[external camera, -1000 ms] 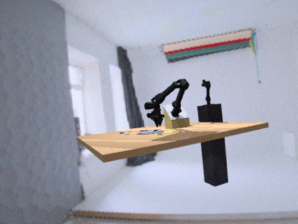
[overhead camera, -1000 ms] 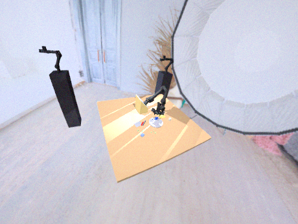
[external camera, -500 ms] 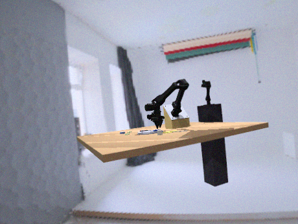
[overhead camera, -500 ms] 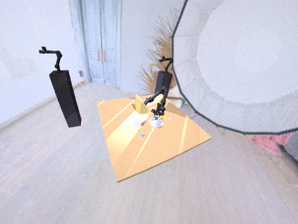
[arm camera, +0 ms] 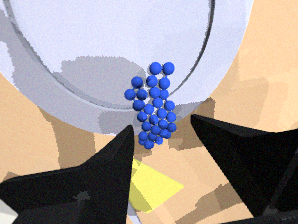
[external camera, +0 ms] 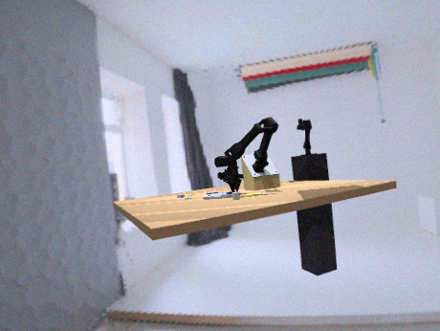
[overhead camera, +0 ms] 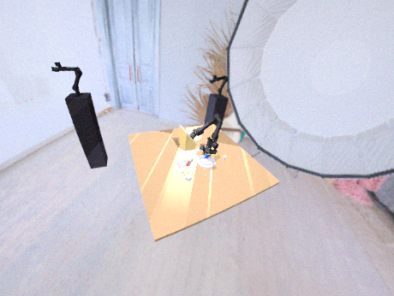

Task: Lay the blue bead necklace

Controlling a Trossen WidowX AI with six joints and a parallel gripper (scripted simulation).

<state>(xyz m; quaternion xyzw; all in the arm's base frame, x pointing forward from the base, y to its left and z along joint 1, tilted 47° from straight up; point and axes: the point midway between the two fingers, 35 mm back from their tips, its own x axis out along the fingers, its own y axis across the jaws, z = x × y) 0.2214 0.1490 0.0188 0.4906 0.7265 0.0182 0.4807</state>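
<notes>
My gripper tip is now 80 mm short of the round bead board, 50 mm to the left of it and 10 mm above it. Round my gripper tip: yellow flat piece: 110 mm to the left, 50 mm behind, 10 mm below; grey-white stick: 180 mm to the left, 90 mm behind, 10 mm below; white cylinder: 190 mm to the left, 80 mm ahead.
</notes>
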